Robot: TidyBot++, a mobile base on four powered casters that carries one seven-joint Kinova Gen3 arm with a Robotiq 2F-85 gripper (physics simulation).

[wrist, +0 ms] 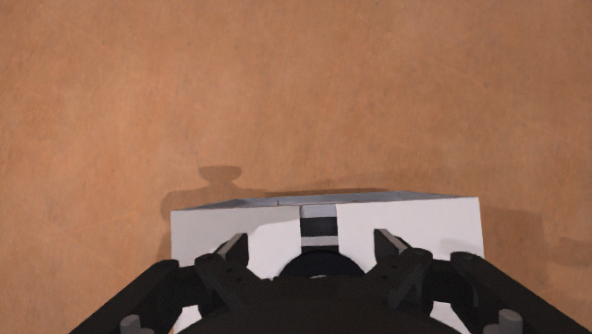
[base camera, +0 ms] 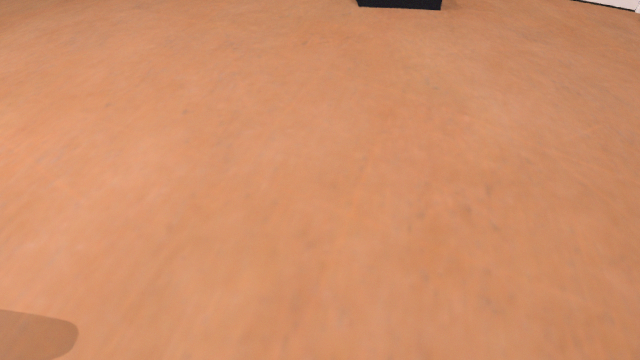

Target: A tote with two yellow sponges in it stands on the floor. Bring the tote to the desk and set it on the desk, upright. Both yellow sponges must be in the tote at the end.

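Places are measured from the arm's base along level axes (x ahead, y left, z up), in centimetres.
Where they show: gripper, fingertip midpoint: (wrist: 310,245).
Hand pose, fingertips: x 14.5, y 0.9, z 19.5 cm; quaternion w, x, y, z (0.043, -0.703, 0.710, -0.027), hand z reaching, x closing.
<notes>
After its pixels a point has its place.
My gripper (wrist: 310,245) @(x 14.5, y 0.9, z 19.5 cm) is open and empty in the wrist view, its two dark fingers wide apart above the white top of my own base. A black object (base camera: 399,4) @(x 143.4, y -28.7, z -38.2 cm) stands on the floor at the top edge of the base camera view, right of centre. Its lower part shows, and the rest is cut off, so I cannot tell if it is the tote. The yellow sponges and the desk do not show in either view.
The orange-brown floor (base camera: 320,175) @(x 50.5, y -0.5, z -39.6 cm) (wrist: 300,100) @(x 47.1, y 3.3, z -39.7 cm) stretches ahead of my base (wrist: 410,220). A white edge (base camera: 612,4) @(x 182.1, y -145.5, z -38.0 cm) with a dark line along it shows at the top right of the base camera view. Shadows lie on the floor around my base.
</notes>
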